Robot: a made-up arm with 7 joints.
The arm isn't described. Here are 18 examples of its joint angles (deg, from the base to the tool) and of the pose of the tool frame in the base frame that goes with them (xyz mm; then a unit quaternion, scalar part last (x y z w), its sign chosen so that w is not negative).
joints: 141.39 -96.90 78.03 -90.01 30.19 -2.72 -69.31
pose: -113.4 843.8 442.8 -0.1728 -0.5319 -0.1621 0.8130
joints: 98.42 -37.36 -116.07 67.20 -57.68 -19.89 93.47
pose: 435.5 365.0 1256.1 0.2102 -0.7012 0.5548 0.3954
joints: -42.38 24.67 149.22 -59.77 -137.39 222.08 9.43
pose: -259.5 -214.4 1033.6 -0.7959 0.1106 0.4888 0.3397
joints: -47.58 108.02 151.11 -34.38 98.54 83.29 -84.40
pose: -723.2 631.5 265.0 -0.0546 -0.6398 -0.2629 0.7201
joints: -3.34 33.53 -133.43 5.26 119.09 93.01 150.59
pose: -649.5 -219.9 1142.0 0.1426 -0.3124 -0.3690 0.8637
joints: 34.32 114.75 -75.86 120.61 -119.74 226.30 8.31
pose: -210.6 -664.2 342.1 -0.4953 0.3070 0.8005 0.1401
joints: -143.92 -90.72 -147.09 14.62 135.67 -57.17 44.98
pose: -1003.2 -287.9 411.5 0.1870 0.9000 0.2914 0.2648
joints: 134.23 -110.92 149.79 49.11 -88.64 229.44 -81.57
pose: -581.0 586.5 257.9 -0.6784 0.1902 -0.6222 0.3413
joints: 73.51 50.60 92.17 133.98 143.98 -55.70 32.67
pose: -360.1 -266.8 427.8 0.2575 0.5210 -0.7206 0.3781
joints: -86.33 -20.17 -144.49 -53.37 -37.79 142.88 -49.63
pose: 94.6 -445.3 908.7 0.0191 0.8589 -0.5014 0.1030
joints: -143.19 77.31 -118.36 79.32 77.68 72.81 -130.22
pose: 198.0 744.7 275.5 -0.5065 -0.5719 -0.2286 0.6034
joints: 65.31 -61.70 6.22 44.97 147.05 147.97 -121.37
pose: 256.2 680.5 498.4 -0.9488 -0.1907 -0.2506 0.0254
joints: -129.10 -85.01 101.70 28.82 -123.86 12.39 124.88
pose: -617.0 -836.3 709.3 -0.3641 -0.8838 0.2324 0.1796
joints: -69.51 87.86 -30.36 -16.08 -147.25 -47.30 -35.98
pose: -212.0 935.0 301.4 0.3059 0.8147 -0.4200 0.2574
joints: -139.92 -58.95 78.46 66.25 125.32 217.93 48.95
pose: -208.6 -472.3 870.1 -0.8421 -0.4472 -0.0904 0.2876
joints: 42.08 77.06 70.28 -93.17 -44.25 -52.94 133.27
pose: -9.6 -731.7 520.4 -0.2773 -0.2234 0.4894 0.7961
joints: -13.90 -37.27 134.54 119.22 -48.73 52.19 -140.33
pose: 14.2 250.5 1059.2 -0.6782 0.5734 0.4006 0.2251
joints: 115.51 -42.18 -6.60 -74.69 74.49 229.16 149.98
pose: -183.2 295.8 1136.4 -0.8964 -0.1915 -0.3481 0.1966
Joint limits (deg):
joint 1: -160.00..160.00
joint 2: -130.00..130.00
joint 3: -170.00..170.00
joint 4: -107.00..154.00
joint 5: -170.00..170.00
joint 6: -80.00..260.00
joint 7: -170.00..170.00
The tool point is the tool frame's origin. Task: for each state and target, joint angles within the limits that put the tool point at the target. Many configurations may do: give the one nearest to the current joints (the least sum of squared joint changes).
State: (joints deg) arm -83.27 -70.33 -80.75 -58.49 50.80 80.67 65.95
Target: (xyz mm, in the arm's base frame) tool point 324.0 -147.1 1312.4
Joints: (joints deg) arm -50.72 -29.56 -78.30 -43.29 55.48 57.67 65.95
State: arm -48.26 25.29 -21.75 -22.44 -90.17 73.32 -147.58
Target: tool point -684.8 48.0 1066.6
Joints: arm 0.17 26.82 1.11 -28.67 -79.31 71.96 -147.58
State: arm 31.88 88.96 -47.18 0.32 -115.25 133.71 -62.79
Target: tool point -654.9 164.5 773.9
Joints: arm 2.44 65.03 -55.40 -34.71 -108.37 145.48 -62.79
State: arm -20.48 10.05 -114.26 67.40 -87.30 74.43 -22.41
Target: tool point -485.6 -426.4 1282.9
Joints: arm -3.02 27.26 -118.22 53.06 -85.56 51.65 -22.41
